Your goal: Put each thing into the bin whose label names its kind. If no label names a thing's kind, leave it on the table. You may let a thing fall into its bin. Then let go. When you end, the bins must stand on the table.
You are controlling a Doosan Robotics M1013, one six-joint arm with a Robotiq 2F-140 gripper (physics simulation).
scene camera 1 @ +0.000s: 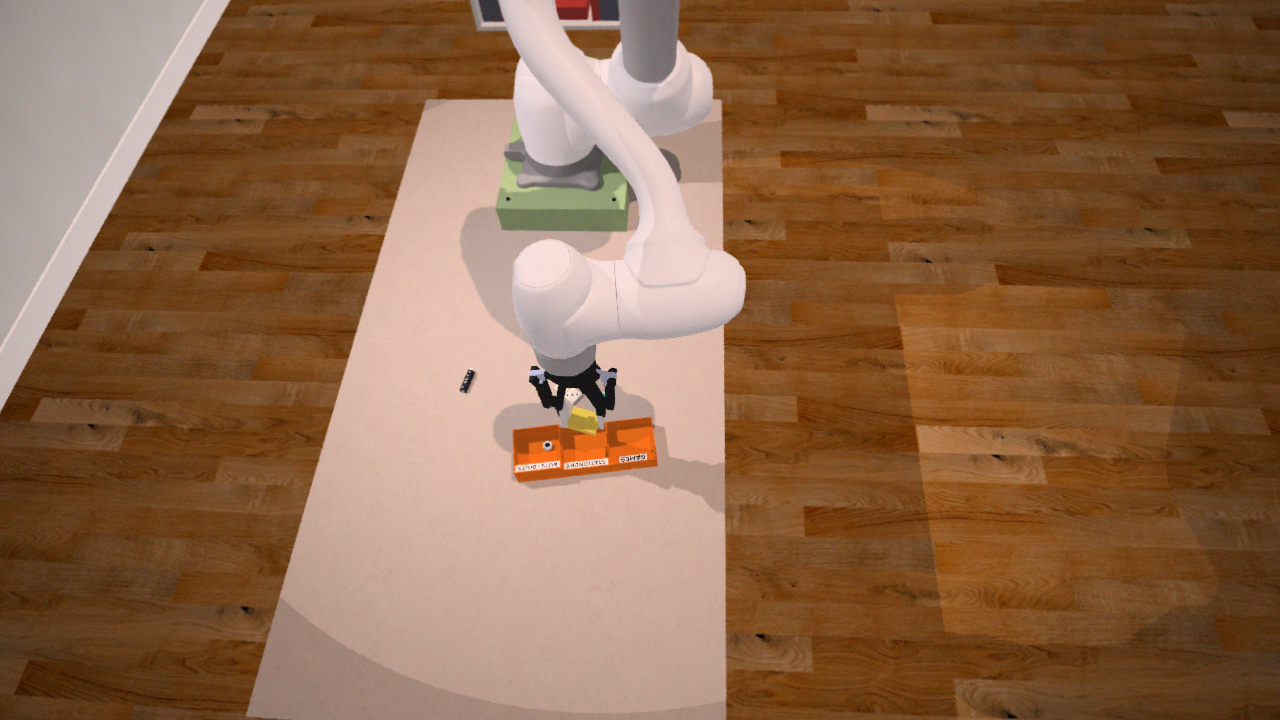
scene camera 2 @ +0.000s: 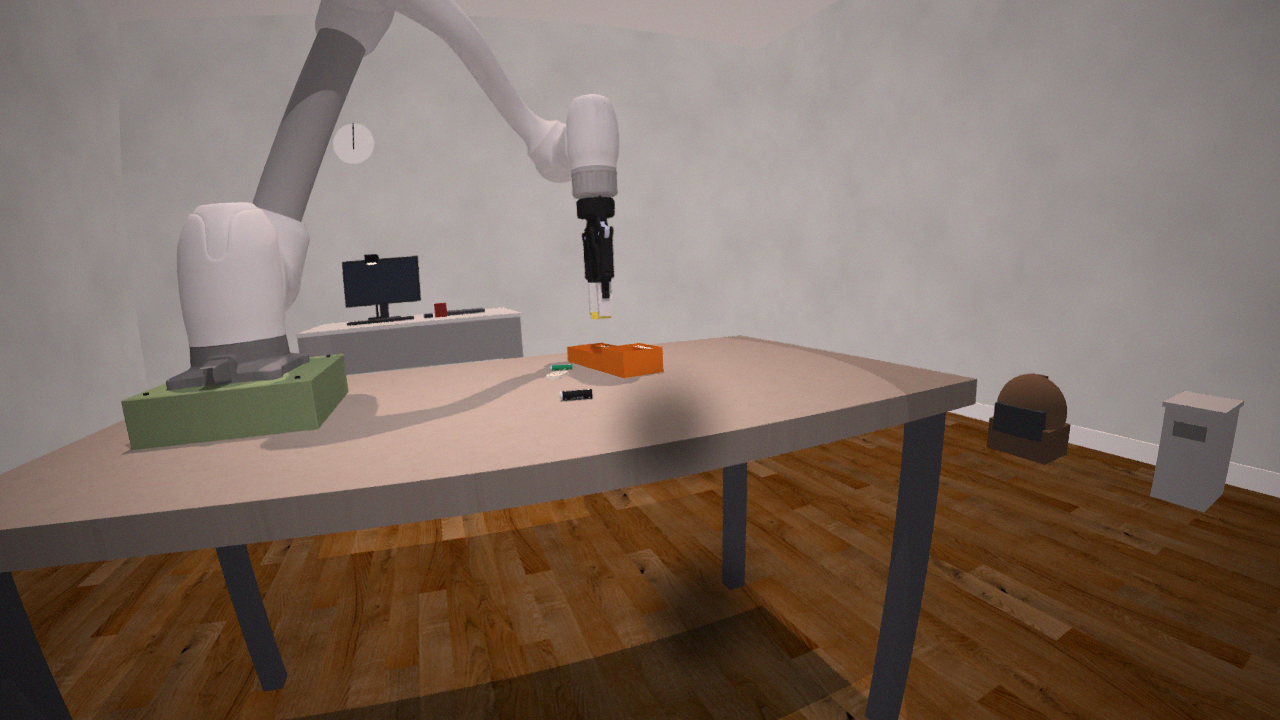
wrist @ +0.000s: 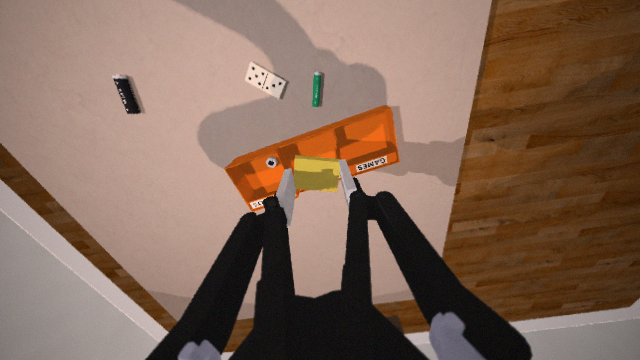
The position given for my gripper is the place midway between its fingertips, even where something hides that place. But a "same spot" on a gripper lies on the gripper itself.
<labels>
my gripper: scene camera 1; scene camera 2 601,315; wrist
orange three-part bin: scene camera 1; scene camera 2 631,360; wrist
same spot on orange three-part bin: (wrist: pixel 367 141) = (scene camera 1: pixel 635 446)
same spot on my gripper: (scene camera 1: pixel 593 393) = (wrist: pixel 371 288)
</labels>
